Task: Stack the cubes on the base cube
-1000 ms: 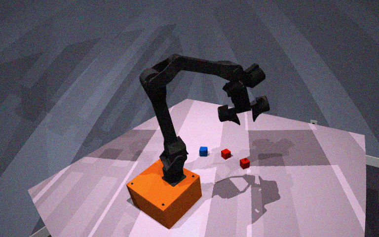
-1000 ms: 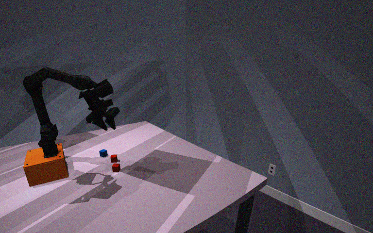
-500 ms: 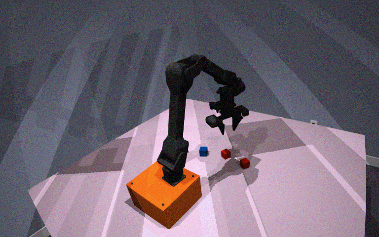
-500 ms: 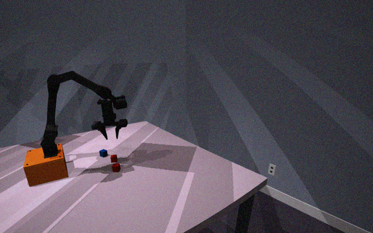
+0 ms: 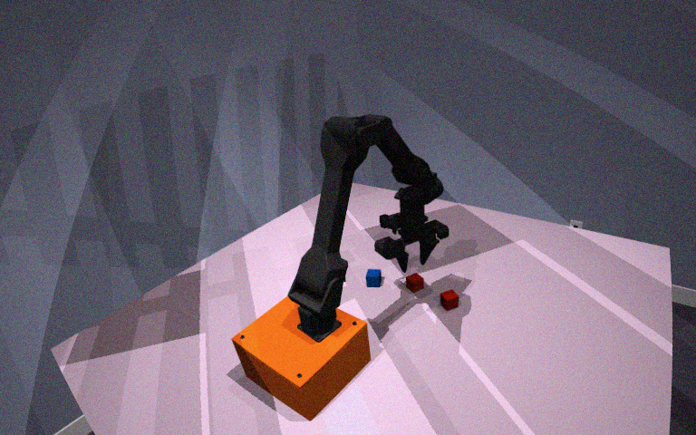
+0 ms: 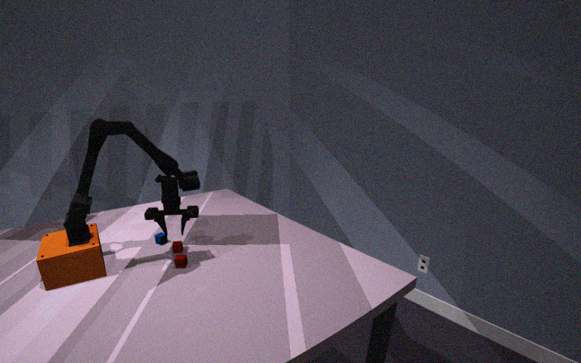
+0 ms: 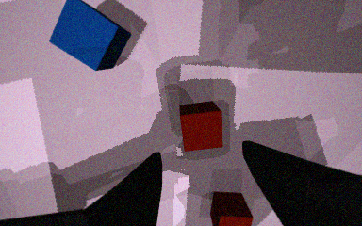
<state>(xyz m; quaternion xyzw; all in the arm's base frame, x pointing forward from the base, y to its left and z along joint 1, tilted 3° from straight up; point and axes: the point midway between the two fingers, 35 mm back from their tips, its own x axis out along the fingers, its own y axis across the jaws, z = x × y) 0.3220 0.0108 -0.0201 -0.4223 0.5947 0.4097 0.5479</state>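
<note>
Now: the blue cube 10 cm to the left of my gripper tip, 5 cm below it and 4 cm behind it.
</note>
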